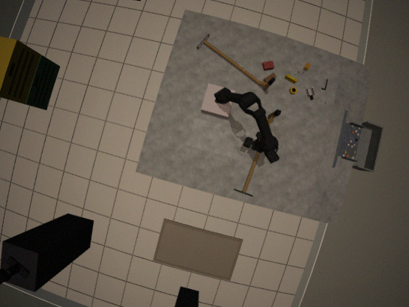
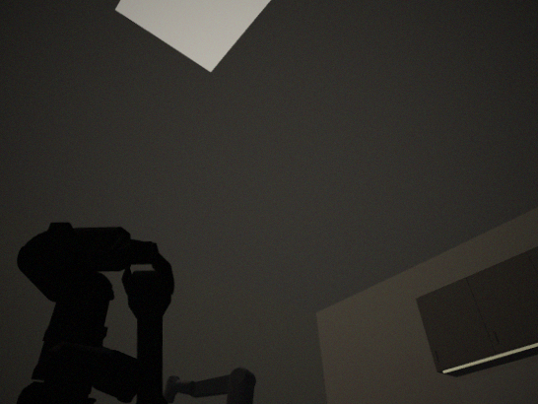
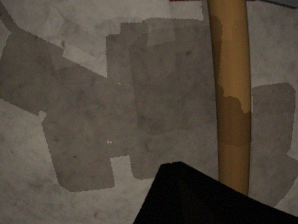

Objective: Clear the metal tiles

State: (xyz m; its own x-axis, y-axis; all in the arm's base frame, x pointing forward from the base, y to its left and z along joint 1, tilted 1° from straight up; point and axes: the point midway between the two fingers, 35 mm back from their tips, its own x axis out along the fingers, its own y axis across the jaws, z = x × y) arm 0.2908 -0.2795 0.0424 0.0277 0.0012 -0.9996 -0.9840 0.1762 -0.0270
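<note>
Now: gripper tip 5 cm short of the long scraper and 3 cm to the left of it. From my gripper tip the other things lie so: yellow ring 23 cm ahead, 48 cm to the left, 6 cm below; brown block 3 cm ahead, 53 cm to the left, 5 cm below; small box 16 cm ahead, 3 cm to the left, 6 cm below.
</note>
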